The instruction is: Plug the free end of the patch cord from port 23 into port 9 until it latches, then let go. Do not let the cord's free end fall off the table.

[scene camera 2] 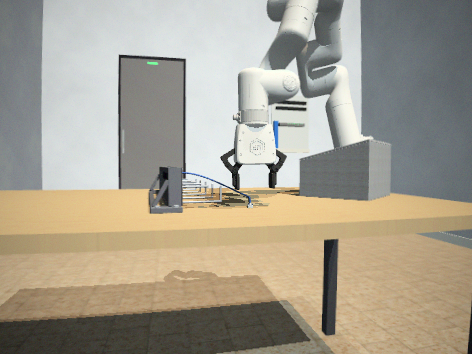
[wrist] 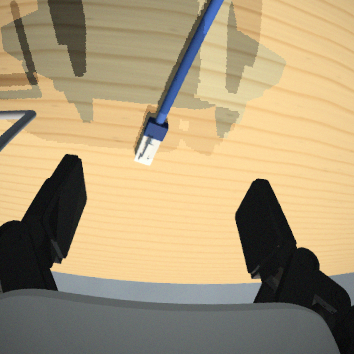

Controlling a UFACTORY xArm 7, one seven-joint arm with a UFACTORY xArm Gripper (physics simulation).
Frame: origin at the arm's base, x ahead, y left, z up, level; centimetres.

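Seen in the pictures: gripper, between the fingertips: (scene camera 2: 254, 188) (wrist: 166, 187); arm's base, origin of its link: (scene camera 2: 348, 150).
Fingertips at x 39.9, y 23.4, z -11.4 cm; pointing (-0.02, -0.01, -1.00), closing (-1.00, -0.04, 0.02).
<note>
Pixels of each thing's top centre, then the offset from my fingertips to it. Level surfaces: height alone.
- patch panel, centre of its top: (scene camera 2: 178, 166) dx +19.1, dy -20.3, dz +5.4 cm
- clear plug, centre of its top: (wrist: 145, 155) (scene camera 2: 250, 203) dx +1.2, dy +0.7, dz -3.5 cm
- table, height of its surface: dz -4.7 cm
The blue patch cord (scene camera 2: 217, 181) (wrist: 186, 67) runs from the patch panel (scene camera 2: 174, 187) down to the table. Its free end, a clear plug (scene camera 2: 250, 205) (wrist: 147, 151) with a dark blue boot, lies on the table top. In the wrist view the plug is ahead of the fingers, between their lines and nearer the left finger. My gripper (scene camera 2: 254, 186) (wrist: 166, 187) is open and empty, pointing down above the table, higher than the plug. The port numbers and ports 9 and 23 cannot be made out in these views.
Metal cable guide bars (scene camera 2: 202, 201) (wrist: 19, 114) stick out from the panel toward the gripper, left of the plug. The table (scene camera 2: 280, 222) (wrist: 300, 165) ends at an edge near the fingers in the wrist view. The grey robot base block (scene camera 2: 345, 172) stands at the right.
</note>
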